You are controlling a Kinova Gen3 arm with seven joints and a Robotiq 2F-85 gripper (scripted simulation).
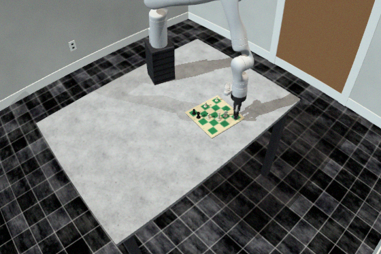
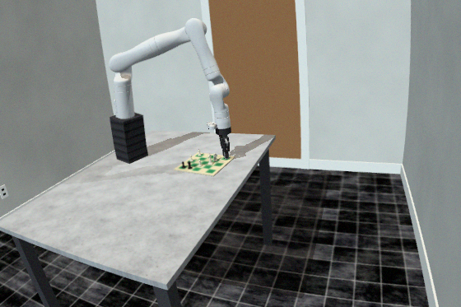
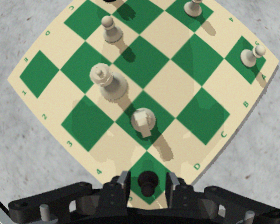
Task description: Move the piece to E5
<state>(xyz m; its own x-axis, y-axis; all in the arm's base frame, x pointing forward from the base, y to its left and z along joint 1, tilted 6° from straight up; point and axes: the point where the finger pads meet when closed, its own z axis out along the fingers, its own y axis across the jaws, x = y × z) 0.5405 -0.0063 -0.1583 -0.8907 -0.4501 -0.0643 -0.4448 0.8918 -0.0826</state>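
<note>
My gripper is now 90 mm past the cream chessboard, 60 mm to the left of it and 30 mm above it.
</note>
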